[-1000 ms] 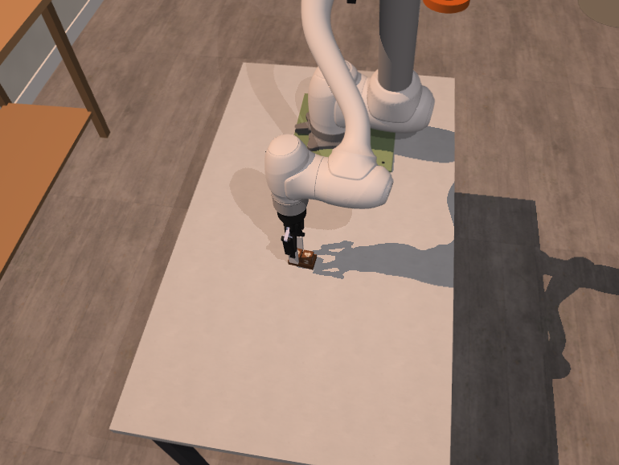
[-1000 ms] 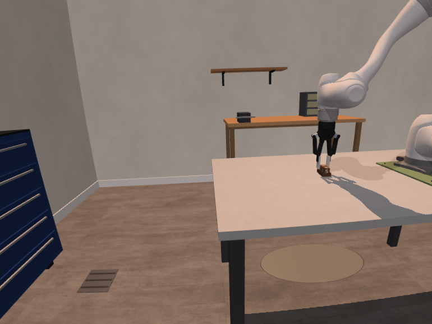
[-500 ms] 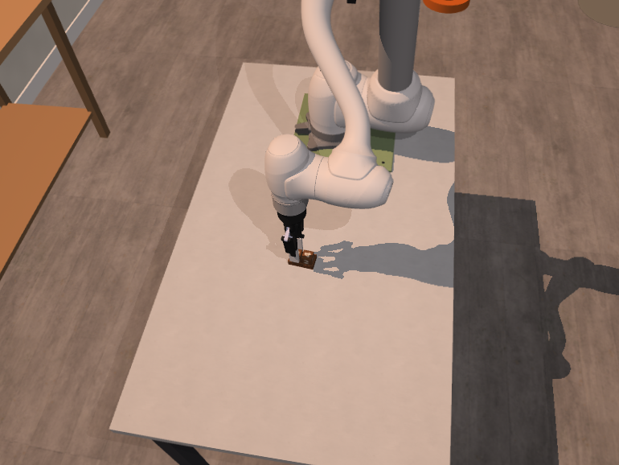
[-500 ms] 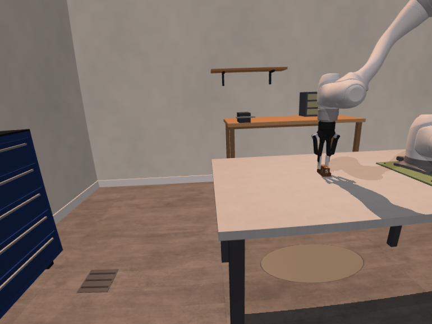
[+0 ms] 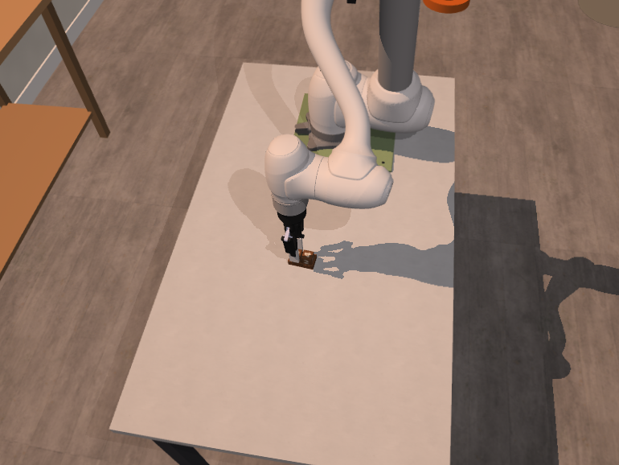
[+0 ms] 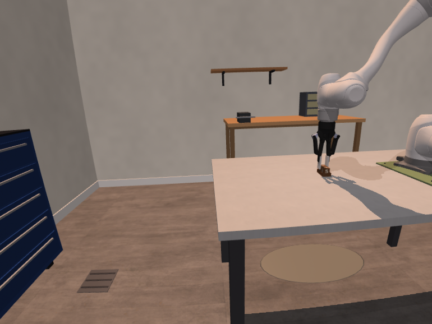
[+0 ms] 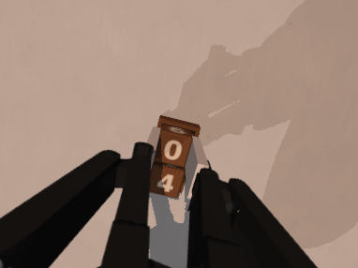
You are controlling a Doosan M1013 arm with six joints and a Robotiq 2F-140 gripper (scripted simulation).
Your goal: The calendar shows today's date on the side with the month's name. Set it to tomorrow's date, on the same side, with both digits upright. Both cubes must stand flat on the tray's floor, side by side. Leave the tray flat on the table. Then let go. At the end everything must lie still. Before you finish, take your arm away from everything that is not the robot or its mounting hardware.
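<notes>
Right now the tray is 20 mm to the left of my hand and 50 mm below it. From my hand the other things lie so: brown digit cube (30 mm below).
</notes>
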